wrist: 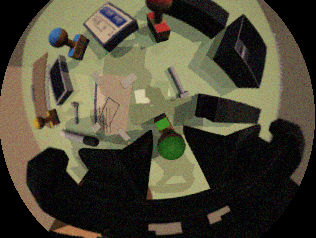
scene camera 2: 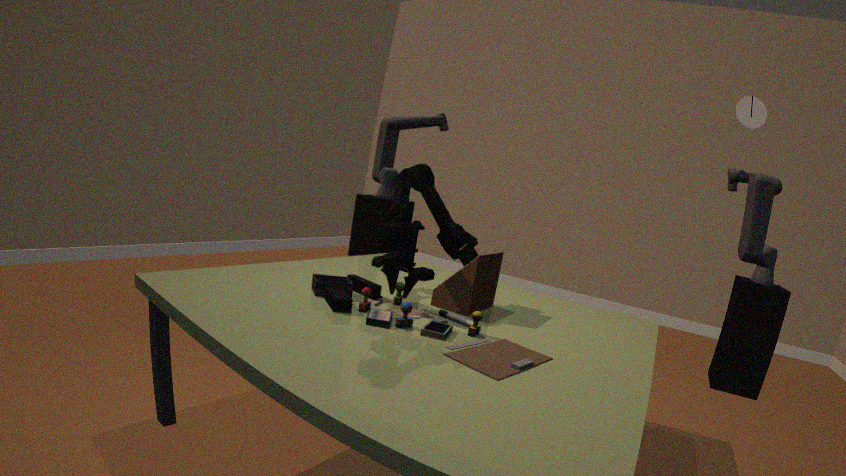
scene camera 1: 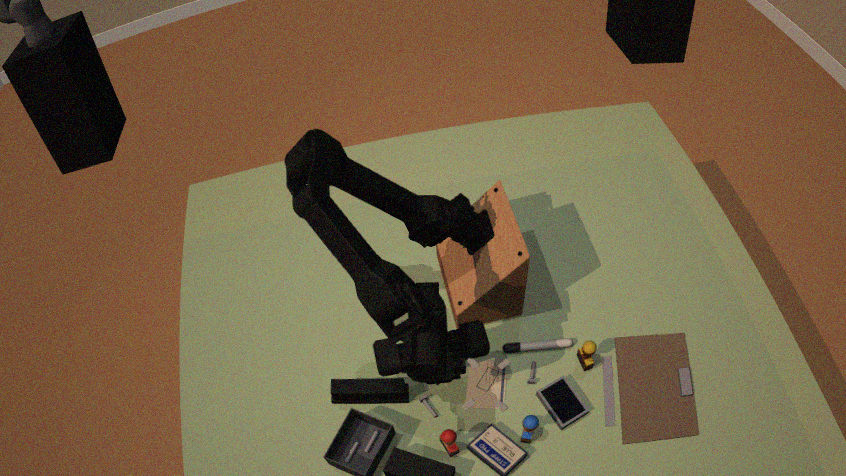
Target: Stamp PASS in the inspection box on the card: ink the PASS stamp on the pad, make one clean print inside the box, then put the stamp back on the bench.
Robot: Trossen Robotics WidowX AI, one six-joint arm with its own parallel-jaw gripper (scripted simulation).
Labels:
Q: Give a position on a clipboard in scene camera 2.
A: At 499, 359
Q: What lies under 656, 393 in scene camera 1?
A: A clipboard.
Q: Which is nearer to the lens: the green-knobbed stamp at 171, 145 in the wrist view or the clipboard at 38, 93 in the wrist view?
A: The green-knobbed stamp.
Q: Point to a dark ink pad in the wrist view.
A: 59, 78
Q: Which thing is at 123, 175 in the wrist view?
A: My gripper.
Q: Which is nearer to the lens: the green-knobbed stamp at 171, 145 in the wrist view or the black block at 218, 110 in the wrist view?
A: The green-knobbed stamp.

